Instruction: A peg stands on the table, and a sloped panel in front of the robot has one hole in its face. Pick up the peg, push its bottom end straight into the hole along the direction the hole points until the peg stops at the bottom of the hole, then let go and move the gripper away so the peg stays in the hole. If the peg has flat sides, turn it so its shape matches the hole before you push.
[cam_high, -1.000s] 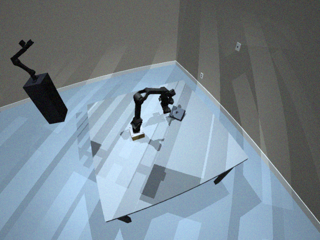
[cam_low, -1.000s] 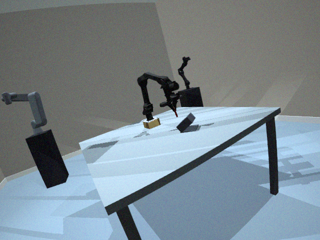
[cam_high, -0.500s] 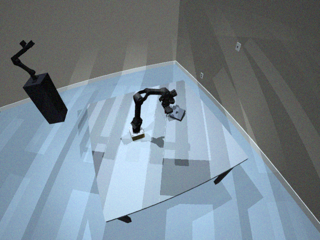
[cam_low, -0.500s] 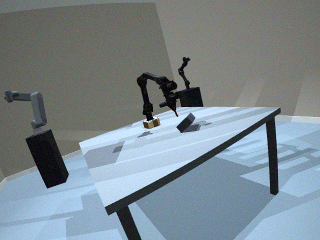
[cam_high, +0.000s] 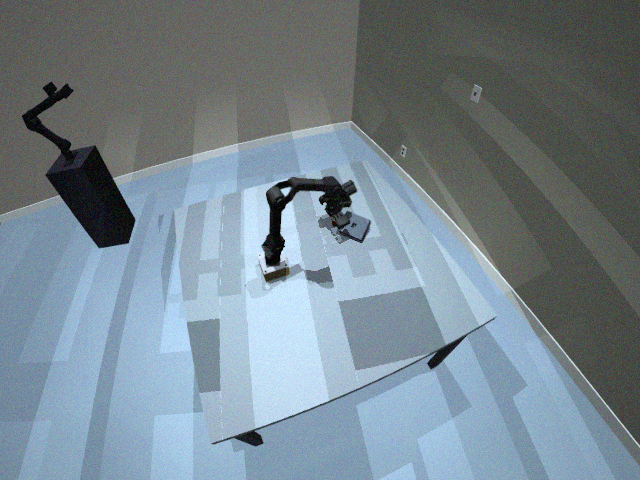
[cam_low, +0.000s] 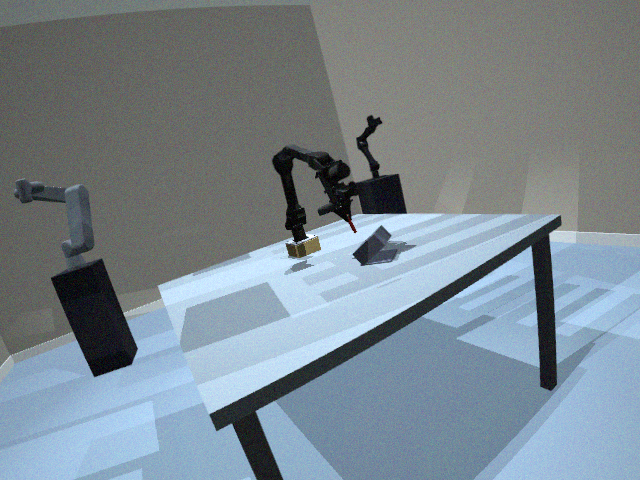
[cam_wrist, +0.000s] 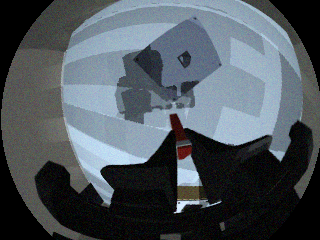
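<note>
The panel lies 11 cm ahead of my gripper tip, 2 cm to the left of it and 8 cm below it. Round my gripper tip: red peg (1 cm above).
</note>
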